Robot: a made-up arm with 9 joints. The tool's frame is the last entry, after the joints.
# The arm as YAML. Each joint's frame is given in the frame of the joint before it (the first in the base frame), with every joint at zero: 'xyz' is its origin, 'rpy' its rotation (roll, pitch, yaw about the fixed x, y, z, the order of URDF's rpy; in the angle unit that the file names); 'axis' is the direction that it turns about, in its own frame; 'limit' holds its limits. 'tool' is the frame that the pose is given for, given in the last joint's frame.
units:
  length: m
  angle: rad
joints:
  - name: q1
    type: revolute
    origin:
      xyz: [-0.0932, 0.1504, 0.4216]
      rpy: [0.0, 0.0, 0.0]
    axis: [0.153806, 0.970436, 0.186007]
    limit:
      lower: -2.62
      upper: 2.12
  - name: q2
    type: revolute
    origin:
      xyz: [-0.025, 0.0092, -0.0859]
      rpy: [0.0, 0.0, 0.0]
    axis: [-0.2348, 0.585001, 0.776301]
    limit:
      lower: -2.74
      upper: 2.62
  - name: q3
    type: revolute
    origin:
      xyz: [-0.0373, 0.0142, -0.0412]
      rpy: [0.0, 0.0, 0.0]
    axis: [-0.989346, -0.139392, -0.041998]
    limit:
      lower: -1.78
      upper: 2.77
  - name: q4
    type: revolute
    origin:
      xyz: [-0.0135, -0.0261, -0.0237]
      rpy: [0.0, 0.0, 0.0]
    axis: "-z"
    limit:
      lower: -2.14
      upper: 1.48
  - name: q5
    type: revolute
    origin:
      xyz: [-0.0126, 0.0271, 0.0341]
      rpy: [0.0, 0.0, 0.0]
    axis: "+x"
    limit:
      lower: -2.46
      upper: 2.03
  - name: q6
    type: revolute
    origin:
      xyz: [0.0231, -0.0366, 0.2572]
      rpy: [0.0, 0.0, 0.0]
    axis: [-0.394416, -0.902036, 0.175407]
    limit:
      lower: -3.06
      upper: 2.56
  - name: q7
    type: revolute
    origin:
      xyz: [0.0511, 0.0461, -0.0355]
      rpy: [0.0, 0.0, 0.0]
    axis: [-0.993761, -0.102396, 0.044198]
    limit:
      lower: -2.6
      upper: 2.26
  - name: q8
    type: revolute
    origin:
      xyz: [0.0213, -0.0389, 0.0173]
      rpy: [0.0, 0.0, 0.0]
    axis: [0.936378, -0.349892, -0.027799]
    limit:
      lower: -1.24
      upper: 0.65
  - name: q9
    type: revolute
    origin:
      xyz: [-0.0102, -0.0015, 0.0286]
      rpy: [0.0, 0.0, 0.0]
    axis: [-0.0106, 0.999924, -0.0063]
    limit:
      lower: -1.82
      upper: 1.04
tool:
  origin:
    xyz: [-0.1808, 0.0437, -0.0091]
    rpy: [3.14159, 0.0, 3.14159]
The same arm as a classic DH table. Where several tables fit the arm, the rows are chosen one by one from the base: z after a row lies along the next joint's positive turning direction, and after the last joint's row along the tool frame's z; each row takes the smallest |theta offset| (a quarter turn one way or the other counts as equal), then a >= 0, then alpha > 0; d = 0 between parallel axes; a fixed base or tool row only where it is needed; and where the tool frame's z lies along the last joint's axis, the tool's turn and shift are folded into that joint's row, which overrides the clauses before.
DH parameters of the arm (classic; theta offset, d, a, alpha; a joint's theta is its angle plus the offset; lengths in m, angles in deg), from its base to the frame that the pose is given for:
base (fixed): -9.01 0.3962 -0.1156 -79.28
q1: -26.04 0.1853 -0.061 47.47
q2: -59.16 -0.108 -0.0396 83.22
q3: -38.05 0.056 0.024 87.59
q4: 8.02 -0.0111 -0.0271 90
q5: 79 0.047 -0.2455 113.23
q6: -1.57 0.0399 0.0253 60.52
q7: -8.65 0.0358 -0.0169 -153.63
q8: 1.49 0.0811 -0.0282 -111.08
q9: 88.15 0.0398 0.1803 89.64
tool (fixed): 0.61 0.0088 0 0
Joint limits (deg, base to tool): -150.11..121.47 -156.99..150.11 -101.99..158.71 -122.61..84.8 -140.95..116.31 -175.33..146.68 -148.97..129.49 -71.05..37.24 -104.28..59.59

